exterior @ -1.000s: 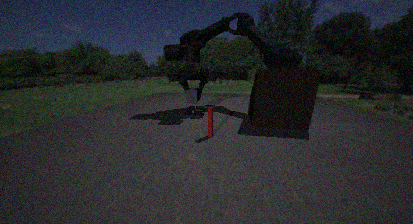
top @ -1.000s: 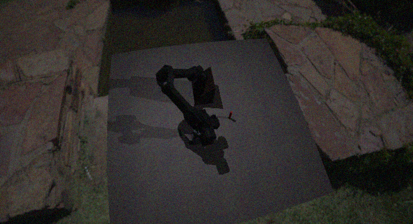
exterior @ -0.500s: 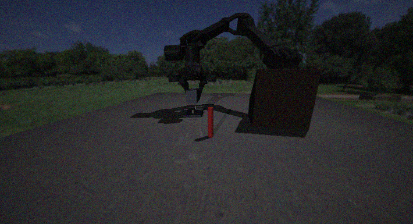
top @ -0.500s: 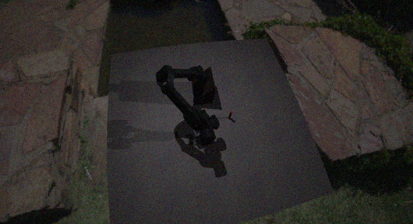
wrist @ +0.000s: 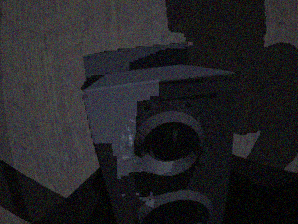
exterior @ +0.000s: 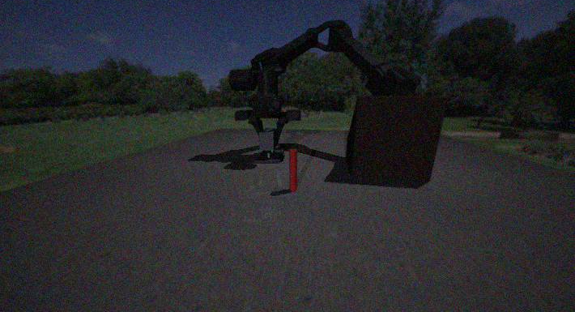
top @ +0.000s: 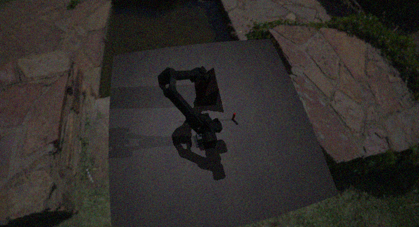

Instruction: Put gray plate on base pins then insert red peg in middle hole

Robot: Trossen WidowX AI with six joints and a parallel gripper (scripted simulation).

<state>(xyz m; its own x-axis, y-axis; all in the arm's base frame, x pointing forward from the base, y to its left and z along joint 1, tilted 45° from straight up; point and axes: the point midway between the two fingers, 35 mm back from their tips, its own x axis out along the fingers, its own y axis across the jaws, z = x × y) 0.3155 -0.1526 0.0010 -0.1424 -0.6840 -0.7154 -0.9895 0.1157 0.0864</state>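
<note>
Now: the base 3 cm below my gripper tip. Also, from my gripper tip: gray plate (3 cm above); then red peg (21 cm to the left, 8 cm behind).
</note>
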